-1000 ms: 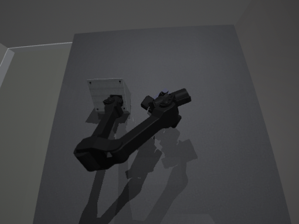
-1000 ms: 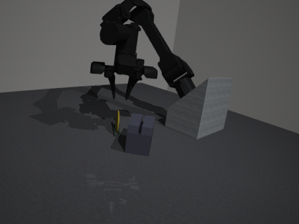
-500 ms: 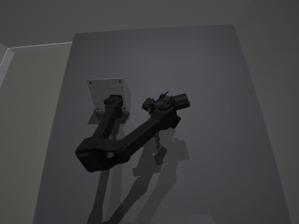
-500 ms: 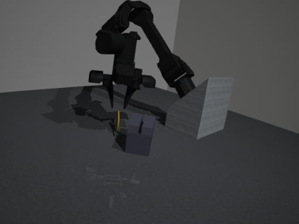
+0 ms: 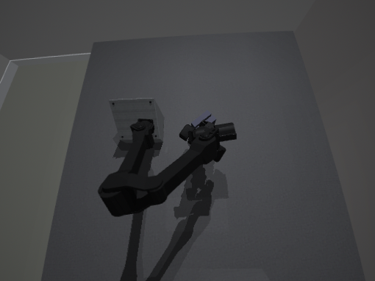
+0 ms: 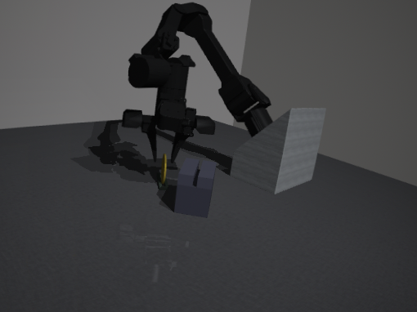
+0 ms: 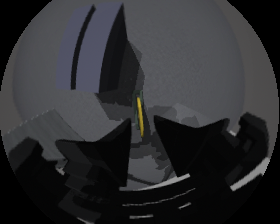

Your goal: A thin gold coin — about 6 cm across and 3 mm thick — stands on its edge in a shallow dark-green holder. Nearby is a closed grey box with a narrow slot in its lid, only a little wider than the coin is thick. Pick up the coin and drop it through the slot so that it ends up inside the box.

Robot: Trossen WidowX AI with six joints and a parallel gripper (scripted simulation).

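Now: the gold coin 2 cm below my gripper tip.
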